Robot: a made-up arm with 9 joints.
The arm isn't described. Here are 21 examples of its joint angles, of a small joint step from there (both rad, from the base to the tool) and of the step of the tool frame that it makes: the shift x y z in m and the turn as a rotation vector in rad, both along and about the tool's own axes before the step.
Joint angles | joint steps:
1: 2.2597 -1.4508 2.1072 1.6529 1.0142 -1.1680 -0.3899 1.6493 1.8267 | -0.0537 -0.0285 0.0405 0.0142 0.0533 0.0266 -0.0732 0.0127 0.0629
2: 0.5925 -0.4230 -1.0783 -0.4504 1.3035 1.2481 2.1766 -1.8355 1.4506 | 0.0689 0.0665 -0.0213 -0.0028 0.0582 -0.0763 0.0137 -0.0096 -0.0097
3: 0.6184 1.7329 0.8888 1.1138 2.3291 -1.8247 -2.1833 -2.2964 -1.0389 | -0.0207 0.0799 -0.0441 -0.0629 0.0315 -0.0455 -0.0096 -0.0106 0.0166
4: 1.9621 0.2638 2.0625 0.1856 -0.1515 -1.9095 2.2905 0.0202 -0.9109 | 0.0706 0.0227 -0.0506 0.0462 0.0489 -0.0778 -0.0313 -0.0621 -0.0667
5: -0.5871 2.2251 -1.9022 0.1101 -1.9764 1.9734 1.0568 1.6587 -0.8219 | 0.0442 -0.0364 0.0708 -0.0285 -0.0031 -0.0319 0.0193 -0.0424 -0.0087
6: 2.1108 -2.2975 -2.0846 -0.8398 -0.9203 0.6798 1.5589 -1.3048 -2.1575 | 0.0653 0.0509 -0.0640 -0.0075 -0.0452 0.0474 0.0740 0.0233 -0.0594
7: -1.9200 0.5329 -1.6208 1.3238 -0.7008 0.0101 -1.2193 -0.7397 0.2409 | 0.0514 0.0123 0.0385 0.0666 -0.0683 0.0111 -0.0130 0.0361 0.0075
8: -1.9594 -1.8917 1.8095 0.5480 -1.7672 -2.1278 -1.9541 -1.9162 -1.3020 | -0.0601 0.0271 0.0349 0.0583 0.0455 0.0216 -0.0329 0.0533 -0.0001
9: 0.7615 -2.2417 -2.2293 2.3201 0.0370 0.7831 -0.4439 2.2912 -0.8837 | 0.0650 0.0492 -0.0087 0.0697 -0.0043 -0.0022 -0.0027 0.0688 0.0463
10: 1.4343 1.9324 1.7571 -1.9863 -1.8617 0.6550 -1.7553 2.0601 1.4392 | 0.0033 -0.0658 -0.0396 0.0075 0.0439 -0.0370 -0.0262 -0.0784 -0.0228
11: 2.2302 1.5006 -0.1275 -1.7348 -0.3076 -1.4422 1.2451 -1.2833 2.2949 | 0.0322 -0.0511 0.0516 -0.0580 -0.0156 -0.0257 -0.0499 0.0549 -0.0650
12: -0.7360 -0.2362 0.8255 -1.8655 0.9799 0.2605 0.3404 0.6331 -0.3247 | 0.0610 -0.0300 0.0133 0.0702 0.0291 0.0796 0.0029 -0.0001 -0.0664
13: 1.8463 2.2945 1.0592 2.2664 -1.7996 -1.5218 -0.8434 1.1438 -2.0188 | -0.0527 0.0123 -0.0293 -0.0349 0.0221 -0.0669 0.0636 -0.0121 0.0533
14: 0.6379 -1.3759 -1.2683 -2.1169 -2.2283 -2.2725 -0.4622 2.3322 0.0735 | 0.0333 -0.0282 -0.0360 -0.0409 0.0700 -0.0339 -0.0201 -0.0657 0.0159
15: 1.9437 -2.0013 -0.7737 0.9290 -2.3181 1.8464 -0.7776 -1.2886 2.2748 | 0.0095 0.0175 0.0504 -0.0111 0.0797 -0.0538 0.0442 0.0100 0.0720
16: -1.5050 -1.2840 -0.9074 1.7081 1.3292 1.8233 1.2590 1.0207 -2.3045 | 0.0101 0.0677 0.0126 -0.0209 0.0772 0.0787 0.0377 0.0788 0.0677
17: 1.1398 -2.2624 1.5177 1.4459 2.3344 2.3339 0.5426 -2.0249 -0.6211 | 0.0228 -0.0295 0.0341 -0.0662 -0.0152 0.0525 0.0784 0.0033 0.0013
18: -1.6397 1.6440 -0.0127 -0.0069 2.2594 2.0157 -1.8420 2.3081 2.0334 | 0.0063 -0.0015 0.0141 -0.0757 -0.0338 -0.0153 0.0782 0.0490 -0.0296
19: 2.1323 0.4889 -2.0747 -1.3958 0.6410 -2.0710 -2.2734 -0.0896 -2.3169 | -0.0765 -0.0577 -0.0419 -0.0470 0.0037 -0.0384 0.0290 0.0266 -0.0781
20: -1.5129 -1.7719 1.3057 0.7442 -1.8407 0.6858 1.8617 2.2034 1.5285 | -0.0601 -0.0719 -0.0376 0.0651 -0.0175 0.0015 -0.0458 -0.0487 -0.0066
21: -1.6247 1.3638 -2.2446 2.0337 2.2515 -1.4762 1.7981 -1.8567 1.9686 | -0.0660 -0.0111 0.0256 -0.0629 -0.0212 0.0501 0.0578 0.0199 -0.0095
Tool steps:
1: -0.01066 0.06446 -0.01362 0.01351 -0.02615 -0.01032
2: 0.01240 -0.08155 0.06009 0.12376 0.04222 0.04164
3: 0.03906 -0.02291 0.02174 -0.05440 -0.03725 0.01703
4: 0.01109 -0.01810 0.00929 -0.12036 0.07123 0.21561
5: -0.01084 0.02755 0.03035 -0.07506 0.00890 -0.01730
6: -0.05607 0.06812 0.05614 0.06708 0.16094 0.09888
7: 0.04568 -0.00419 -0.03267 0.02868 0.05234 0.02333
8: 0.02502 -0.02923 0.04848 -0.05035 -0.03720 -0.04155
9: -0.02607 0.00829 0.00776 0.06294 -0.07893 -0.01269
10: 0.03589 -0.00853 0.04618 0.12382 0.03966 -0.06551
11: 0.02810 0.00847 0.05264 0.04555 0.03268 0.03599
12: 0.06312 -0.03655 -0.01119 0.00739 0.07617 0.08700
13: -0.01338 0.00956 0.02487 0.12743 -0.06223 -0.06853
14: -0.05912 -0.00647 0.00175 0.01655 -0.07562 0.03472
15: -0.00727 0.00943 -0.04595 -0.02349 -0.00679 0.00638
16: 0.00361 -0.02159 0.05672 0.01143 -0.18801 -0.02012
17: -0.03412 0.01350 -0.06256 0.02243 -0.11544 0.03671
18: -0.00616 0.02394 -0.03586 -0.08257 -0.08699 0.04540
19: -0.00872 0.03468 -0.04218 -0.04048 0.04903 -0.05381
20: -0.03037 0.03291 -0.00300 0.11321 0.08671 -0.02761
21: -0.07812 -0.00298 -0.06184 -0.10714 0.04382 0.06467
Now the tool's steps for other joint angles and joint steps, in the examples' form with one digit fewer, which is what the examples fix.
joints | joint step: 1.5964 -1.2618 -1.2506 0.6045 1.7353 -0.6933 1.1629 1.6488 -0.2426 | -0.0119 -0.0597 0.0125 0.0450 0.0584 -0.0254 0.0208 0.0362 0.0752
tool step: 0.0671 0.0139 0.0028 -0.0086 -0.0133 0.0685
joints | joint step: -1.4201 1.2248 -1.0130 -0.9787 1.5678 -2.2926 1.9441 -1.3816 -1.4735 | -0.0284 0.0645 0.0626 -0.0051 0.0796 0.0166 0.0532 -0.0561 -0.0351
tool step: -0.0586 0.0455 0.1048 0.0407 -0.0581 0.1320
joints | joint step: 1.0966 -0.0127 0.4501 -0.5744 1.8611 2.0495 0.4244 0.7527 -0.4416 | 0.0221 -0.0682 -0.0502 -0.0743 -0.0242 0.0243 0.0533 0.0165 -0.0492
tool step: 0.1100 -0.0517 -0.0261 0.0177 0.1067 0.1107
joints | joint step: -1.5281 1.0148 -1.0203 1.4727 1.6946 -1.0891 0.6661 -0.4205 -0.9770 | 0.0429 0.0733 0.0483 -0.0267 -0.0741 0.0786 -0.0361 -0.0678 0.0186
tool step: 0.0128 0.0892 0.0019 -0.1462 -0.0039 -0.1059
